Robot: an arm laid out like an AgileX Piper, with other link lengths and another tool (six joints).
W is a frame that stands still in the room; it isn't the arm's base.
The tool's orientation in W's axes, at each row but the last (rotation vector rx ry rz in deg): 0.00 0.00 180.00; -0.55 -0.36 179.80; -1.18 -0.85 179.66; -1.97 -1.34 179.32; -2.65 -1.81 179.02; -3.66 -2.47 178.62; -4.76 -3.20 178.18; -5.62 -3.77 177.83; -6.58 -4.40 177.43; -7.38 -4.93 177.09; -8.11 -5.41 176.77; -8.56 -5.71 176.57; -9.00 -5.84 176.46
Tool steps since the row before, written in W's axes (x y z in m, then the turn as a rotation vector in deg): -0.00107 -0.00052 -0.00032 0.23 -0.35 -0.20; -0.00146 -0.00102 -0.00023 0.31 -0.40 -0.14; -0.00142 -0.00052 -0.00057 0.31 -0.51 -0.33; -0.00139 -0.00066 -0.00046 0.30 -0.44 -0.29; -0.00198 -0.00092 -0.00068 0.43 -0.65 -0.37; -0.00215 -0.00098 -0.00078 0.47 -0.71 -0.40; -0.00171 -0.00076 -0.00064 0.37 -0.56 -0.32; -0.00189 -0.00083 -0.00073 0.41 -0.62 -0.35; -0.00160 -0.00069 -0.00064 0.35 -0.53 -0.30; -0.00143 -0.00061 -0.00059 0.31 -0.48 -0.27; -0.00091 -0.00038 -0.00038 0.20 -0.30 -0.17; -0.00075 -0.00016 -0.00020 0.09 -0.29 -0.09; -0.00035 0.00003 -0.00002 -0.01 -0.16 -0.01
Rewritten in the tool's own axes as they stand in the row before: 0.00107 0.00052 -0.00032 -0.23 0.35 -0.20; 0.00146 0.00103 -0.00022 -0.31 0.40 -0.14; 0.00142 0.00053 -0.00055 -0.31 0.51 -0.33; 0.00139 0.00068 -0.00042 -0.30 0.44 -0.29; 0.00198 0.00097 -0.00060 -0.43 0.65 -0.37; 0.00216 0.00105 -0.00066 -0.47 0.71 -0.40; 0.00172 0.00083 -0.00052 -0.37 0.56 -0.32; 0.00190 0.00093 -0.00057 -0.41 0.62 -0.35; 0.00161 0.00079 -0.00048 -0.35 0.53 -0.30; 0.00144 0.00071 -0.00043 -0.31 0.48 -0.27; 0.00092 0.00045 -0.00027 -0.20 0.30 -0.17; 0.00076 0.00021 -0.00012 -0.10 0.29 -0.08; 0.00035 -0.00001 0.00001 0.00 0.16 0.00
